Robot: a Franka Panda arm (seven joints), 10 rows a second.
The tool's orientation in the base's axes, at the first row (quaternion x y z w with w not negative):
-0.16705 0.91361 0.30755 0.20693
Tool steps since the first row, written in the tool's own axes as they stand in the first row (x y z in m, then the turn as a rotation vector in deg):
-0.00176 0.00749 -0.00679 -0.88 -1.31 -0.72
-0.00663 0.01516 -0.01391 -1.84 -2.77 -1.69
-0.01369 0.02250 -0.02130 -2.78 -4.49 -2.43
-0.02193 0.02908 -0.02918 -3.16 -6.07 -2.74
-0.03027 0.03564 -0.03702 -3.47 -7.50 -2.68
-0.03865 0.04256 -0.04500 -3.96 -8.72 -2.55
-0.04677 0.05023 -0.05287 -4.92 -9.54 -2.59
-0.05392 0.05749 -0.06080 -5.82 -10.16 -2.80
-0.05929 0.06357 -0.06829 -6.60 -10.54 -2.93
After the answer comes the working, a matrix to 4 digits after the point.
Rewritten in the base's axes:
-0.00360 0.00168 0.00946 1.12 -1.29 0.30
-0.00470 0.00385 0.02075 2.31 -2.83 0.75
-0.00384 0.00598 0.03312 3.66 -4.43 0.89
-0.00178 0.00744 0.04604 4.58 -5.75 0.52
0.00038 0.00893 0.05897 5.49 -6.74 -0.08
0.00238 0.01061 0.07219 6.47 -7.49 -0.54
0.00387 0.01288 0.08559 7.64 -7.96 -0.46
0.00469 0.01463 0.09835 8.62 -8.40 -0.18
0.00460 0.01545 0.10936 9.42 -8.63 0.10

The tool's axes in the first row as the columns of a matrix, in the base's axes (rounded; the answer above uses it unrounded):
-0.8585 -0.4325 0.2754
-0.1780 0.7550 0.6311
-0.4809 0.4928 -0.7252

